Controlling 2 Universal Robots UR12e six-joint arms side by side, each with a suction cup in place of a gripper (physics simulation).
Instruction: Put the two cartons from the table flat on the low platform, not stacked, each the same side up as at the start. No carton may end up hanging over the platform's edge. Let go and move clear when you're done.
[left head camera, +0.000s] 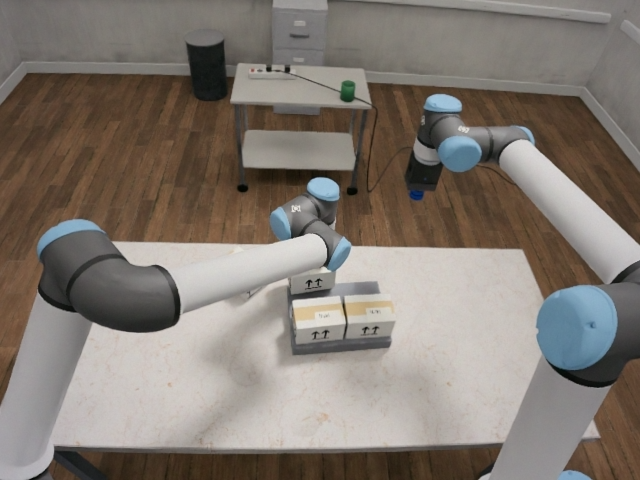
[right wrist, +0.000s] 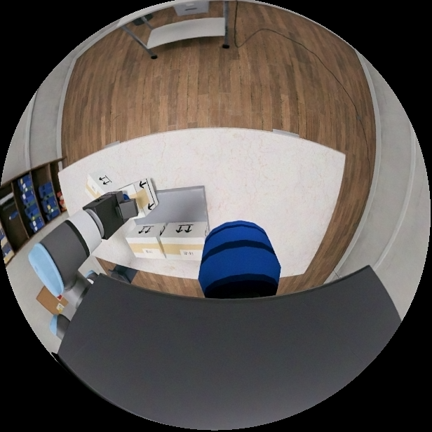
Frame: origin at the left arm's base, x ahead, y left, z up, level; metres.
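Seen in the pictures: right end effector, tool point: (left head camera: 416, 195).
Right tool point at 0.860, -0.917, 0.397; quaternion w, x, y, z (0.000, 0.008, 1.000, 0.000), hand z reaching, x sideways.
Observation:
Offsets run from my right tool point to a thing's top centre, as dx, dy, dz. "pt": to the spot under its first point. Level surfaces: height alone.
The low grey platform {pt -0.106, +0.141, -0.349} (left head camera: 359, 290) (right wrist: 187, 206) carries two cartons along its front, a left one {-0.253, +0.296, -0.254} (left head camera: 318, 322) (right wrist: 145, 242) and a right one {-0.240, +0.136, -0.254} (left head camera: 369, 316) (right wrist: 184, 242), tape side up. My left suction cup (right wrist: 126, 198) is on a third carton {-0.071, +0.314, -0.236} (left head camera: 312, 282) (right wrist: 144, 198), over the platform's back left part; whether this carton touches the platform I cannot tell. The left arm hides the cup in the head view. A fourth carton (left head camera: 251, 290) (right wrist: 102, 183) stands on the table left of the platform, partly hidden by the arm. My right suction cup (left head camera: 416, 195) (right wrist: 240, 260) is free, high beyond the table's back edge.
The left forearm (left head camera: 253, 268) reaches across the table {dz -0.398} (left head camera: 454, 330) (right wrist: 280, 175) above the fourth carton. Behind the table stand a cart (left head camera: 299, 149) with a green cup (left head camera: 347, 90), and a dark bin (left head camera: 206, 67). A shelf rack with blue items shows at the left in the right wrist view.

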